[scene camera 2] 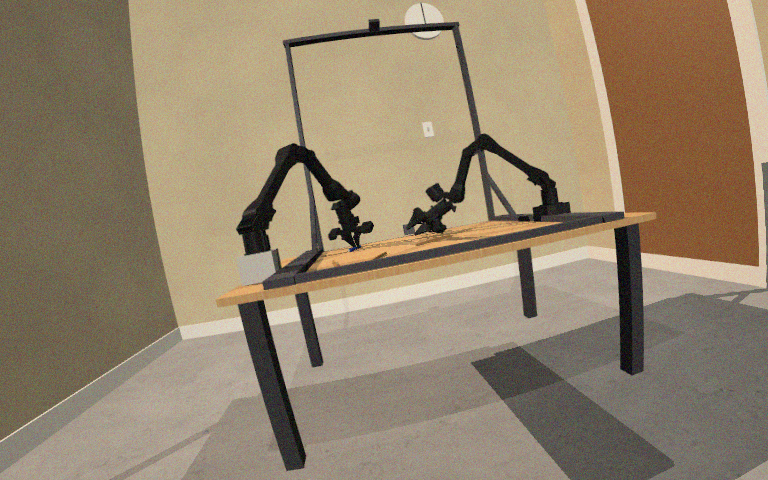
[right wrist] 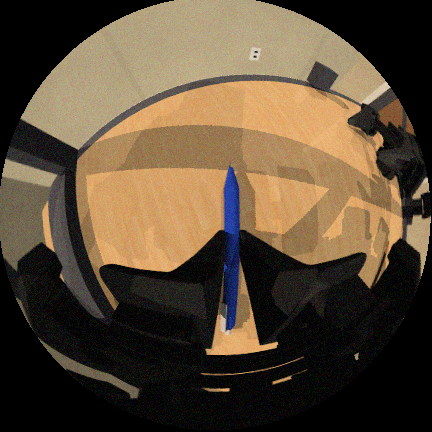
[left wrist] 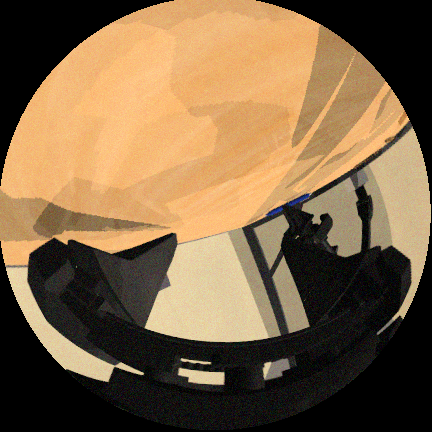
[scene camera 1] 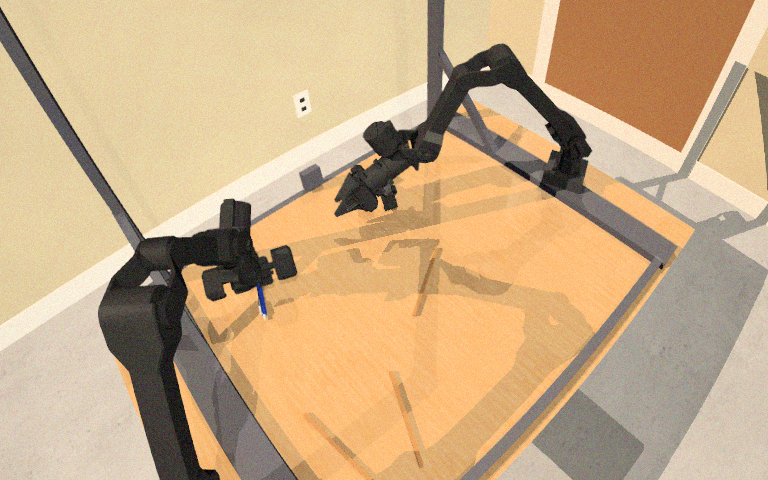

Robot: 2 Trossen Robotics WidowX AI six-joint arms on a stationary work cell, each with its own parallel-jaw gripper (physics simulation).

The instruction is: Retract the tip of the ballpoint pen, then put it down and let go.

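Where they show: left gripper, fingertip midpoint: [scene camera 2: 410, 232] [right wrist: 361, 135] [left wrist: 230, 240] [scene camera 1: 335, 208]; right gripper, fingertip midpoint: [scene camera 2: 357, 248] [right wrist: 230, 235] [left wrist: 281, 205] [scene camera 1: 258, 282]; left arm's base, link origin: [scene camera 2: 550, 204] [scene camera 1: 567, 165]; right arm's base, link origin: [scene camera 2: 257, 252].
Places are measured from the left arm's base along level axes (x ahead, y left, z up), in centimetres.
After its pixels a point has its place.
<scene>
The blue ballpoint pen [scene camera 1: 261, 301] {x 63.6, y -47.3, z -4.2 cm} [scene camera 2: 353, 247] [right wrist: 231, 217] {x 58.8, y -52.4, z -4.4 cm} is held nearly upright between the fingers of my right gripper [scene camera 1: 257, 282] {x 59.7, y -51.4, z -5.3 cm} [scene camera 2: 352, 241] {x 59.7, y -51.4, z -5.3 cm} [right wrist: 230, 235] {x 59.7, y -51.4, z -5.3 cm}, near the left edge of the wooden table [scene camera 1: 477, 295] {x 42.2, y -8.7, z -5.5 cm}. Its lower end is at or just above the table top; I cannot tell if it touches. The pen also shows small and far off in the left wrist view [left wrist: 288, 204] {x 60.4, y -49.9, z -4.7 cm}. My left gripper [scene camera 1: 345, 201] {x 35.4, y -46.6, z -2.9 cm} [scene camera 2: 414, 224] {x 35.4, y -46.6, z -2.9 cm} [left wrist: 230, 240] {x 35.4, y -46.6, z -2.9 cm} is wide open and empty. It hovers low over the far part of the table, well apart from the pen.
A grey frame post [scene camera 1: 434, 52] {x -9.0, y -40.7, z 17.7 cm} rises at the back of the table. A small grey block [scene camera 1: 311, 176] {x 30.0, y -56.8, z -1.0 cm} sits on the far rail. A light grey box [scene camera 2: 257, 268] {x 102.7, y -19.4, z -1.5 cm} stands at the table's near left corner. Dark rails [scene camera 1: 563, 381] {x 54.1, y 12.2, z -3.5 cm} border the table.
</scene>
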